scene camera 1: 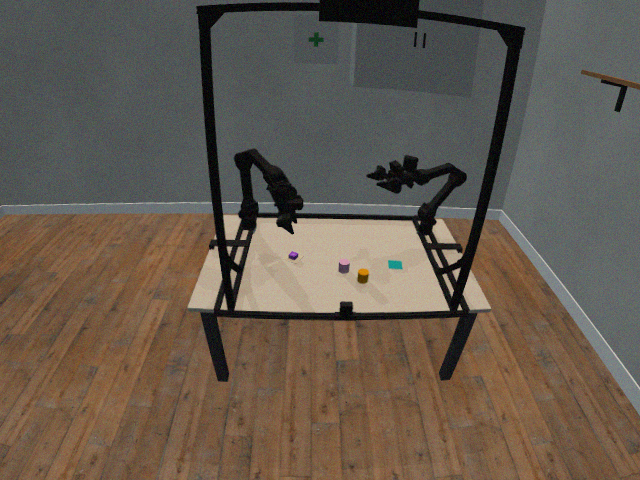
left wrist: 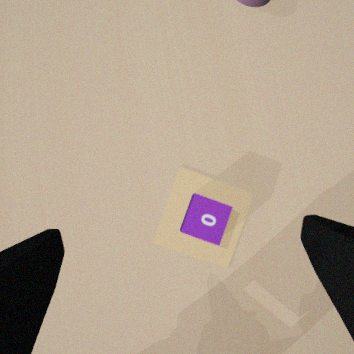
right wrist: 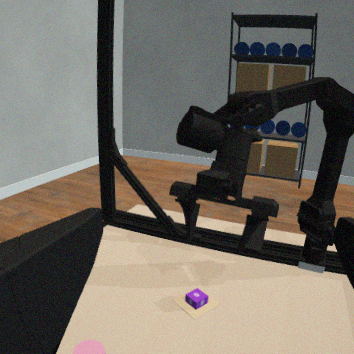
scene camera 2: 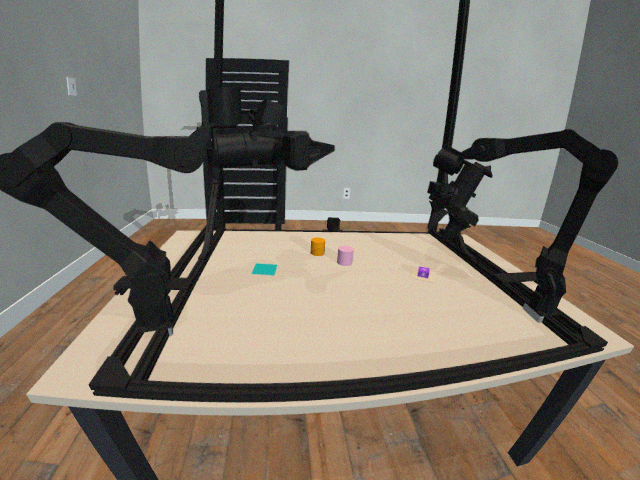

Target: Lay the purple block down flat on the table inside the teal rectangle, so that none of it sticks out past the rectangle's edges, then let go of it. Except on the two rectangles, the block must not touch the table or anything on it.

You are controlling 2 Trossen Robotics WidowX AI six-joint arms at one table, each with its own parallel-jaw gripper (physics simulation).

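Places are measured from the left arm's base along level axes (x right, y ahead, z up), in centimetres.
Pixels of known places: left gripper, fingertip midpoint: [scene camera 1: 294, 228] [left wrist: 183, 235] [right wrist: 212, 247] [scene camera 2: 434, 234]; right gripper, fingertip midpoint: [scene camera 1: 371, 179] [right wrist: 222, 225] [scene camera 2: 322, 146]; left arm's base, link origin: [scene camera 1: 248, 226] [right wrist: 312, 257] [scene camera 2: 542, 308]; right arm's base, link origin: [scene camera 1: 425, 231] [scene camera 2: 154, 320].
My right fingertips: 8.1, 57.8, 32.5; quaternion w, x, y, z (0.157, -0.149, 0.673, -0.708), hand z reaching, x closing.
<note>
Ahead of a thing's pixels: the offset from my right fingertips to its top centre, as dx, dy, dz. "pt": to the spot under its first point.
The purple block @(+12.8, -32.2, -32.5) [scene camera 1: 293, 255] [scene camera 2: 423, 271] [left wrist: 206, 219] [right wrist: 197, 298], marked with a white 0, lies on a tan rectangle @(pt +10.2, -32.7, -34.3) [left wrist: 172, 225] [right wrist: 201, 311] on the table. My left gripper [scene camera 1: 288, 224] [scene camera 2: 449, 230] [right wrist: 212, 247] is open and empty. It points down, a little above and behind the block; in the left wrist view the block lies between the two fingers. The teal rectangle @(pt +14.0, +13.2, -34.3) [scene camera 1: 394, 265] [scene camera 2: 264, 270] lies bare on the other side of the table. My right gripper [scene camera 1: 372, 176] [scene camera 2: 328, 149] is open and empty, held high and level above the table.
A pink cylinder @(+19.8, -9.5, -29.8) [scene camera 1: 344, 266] [scene camera 2: 345, 255] [right wrist: 89, 348] and an orange cylinder @(+26.0, -1.4, -29.9) [scene camera 1: 363, 275] [scene camera 2: 317, 246] stand between the block and the teal rectangle. A black frame [scene camera 1: 209, 119] surrounds the table. A small black box @(pt +48.7, -7.9, -30.1) [scene camera 1: 346, 308] [scene camera 2: 333, 223] sits at one table edge.
</note>
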